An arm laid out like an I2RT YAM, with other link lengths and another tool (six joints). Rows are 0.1 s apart.
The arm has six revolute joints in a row. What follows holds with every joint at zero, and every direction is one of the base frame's. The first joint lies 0.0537 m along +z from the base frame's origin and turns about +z. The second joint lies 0.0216 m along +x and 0.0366 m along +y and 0.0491 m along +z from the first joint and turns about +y. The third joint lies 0.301 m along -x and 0.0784 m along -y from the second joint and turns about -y. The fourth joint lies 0.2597 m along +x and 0.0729 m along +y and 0.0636 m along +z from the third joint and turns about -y. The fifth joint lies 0.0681 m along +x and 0.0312 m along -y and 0.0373 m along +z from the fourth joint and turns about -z. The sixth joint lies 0.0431 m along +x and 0.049 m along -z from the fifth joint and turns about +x. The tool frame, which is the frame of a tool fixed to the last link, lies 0.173 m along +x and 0.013 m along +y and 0.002 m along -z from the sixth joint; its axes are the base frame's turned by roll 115.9, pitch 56.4 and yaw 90 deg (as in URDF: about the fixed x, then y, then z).
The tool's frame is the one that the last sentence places.
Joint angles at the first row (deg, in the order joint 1, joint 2, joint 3, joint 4, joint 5, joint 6):
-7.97, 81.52, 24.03, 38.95, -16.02, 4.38
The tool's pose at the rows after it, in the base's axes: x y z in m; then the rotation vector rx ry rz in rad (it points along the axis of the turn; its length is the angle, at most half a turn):
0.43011 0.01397 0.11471 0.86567 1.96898 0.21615
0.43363 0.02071 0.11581 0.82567 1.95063 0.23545
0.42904 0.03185 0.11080 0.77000 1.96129 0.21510
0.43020 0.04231 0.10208 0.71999 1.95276 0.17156
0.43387 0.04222 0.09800 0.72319 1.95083 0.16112
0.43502 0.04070 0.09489 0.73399 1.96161 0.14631
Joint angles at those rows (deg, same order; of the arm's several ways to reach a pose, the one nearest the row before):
-7.82, 83.08, 22.28, 43.86, -16.08, 5.28
-7.28, 85.16, 21.74, 48.25, -16.96, 4.74
-5.61, 85.14, 20.72, 48.95, -16.45, 2.45
-2.79, 87.45, 19.79, 52.46, -13.56, -0.06
-2.34, 89.08, 20.04, 53.76, -12.65, -0.16
-2.15, 89.13, 20.54, 52.42, -11.84, -0.17

